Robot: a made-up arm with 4 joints. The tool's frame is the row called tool.
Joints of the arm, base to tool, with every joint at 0 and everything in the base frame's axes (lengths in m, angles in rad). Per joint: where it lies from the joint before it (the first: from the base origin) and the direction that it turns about. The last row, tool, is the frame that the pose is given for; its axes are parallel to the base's.
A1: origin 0 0 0.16 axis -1 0 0
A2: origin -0.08 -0.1 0.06 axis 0 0 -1
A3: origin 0.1 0.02 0.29 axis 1 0 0
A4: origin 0.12 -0.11 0.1 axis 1 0 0
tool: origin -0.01 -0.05 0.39
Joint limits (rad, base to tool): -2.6..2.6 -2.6..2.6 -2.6..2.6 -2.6..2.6
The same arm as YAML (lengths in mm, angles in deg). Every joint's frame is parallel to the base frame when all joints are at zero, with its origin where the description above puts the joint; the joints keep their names.
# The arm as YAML. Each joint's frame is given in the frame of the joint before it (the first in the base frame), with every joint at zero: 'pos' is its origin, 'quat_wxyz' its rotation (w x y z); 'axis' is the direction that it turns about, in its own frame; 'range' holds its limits. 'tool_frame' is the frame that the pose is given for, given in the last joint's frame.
length_unit: mm
angle_unit: deg
joints:
  - joint: A1
    pos: [0.0, 0.0, 160.0]
    quat_wxyz: [1.0, 0.0, 0.0, 0.0]
    axis: [-1.0, 0.0, 0.0]
    range: [-148.97, 148.97]
  - joint: A2
    pos: [-80.0, -100.0, 60.0]
    quat_wxyz: [1.0, 0.0, 0.0, 0.0]
    axis: [0.0, 0.0, -1.0]
    range: [-148.97, 148.97]
  - joint: A3
    pos: [100.0, 20.0, 290.0]
    quat_wxyz: [1.0, 0.0, 0.0, 0.0]
    axis: [1.0, 0.0, 0.0]
    range: [-148.97, 148.97]
  - joint: A4
    pos: [120.0, -110.0, 100.0]
    quat_wxyz: [1.0, 0.0, 0.0, 0.0]
    axis: [1.0, 0.0, 0.0]
    range: [-148.97, 148.97]
tool_frame:
  pos: [-10.0, -50.0, 390.0]
  quat_wxyz: [1.0, 0.0, 0.0, 0.0]

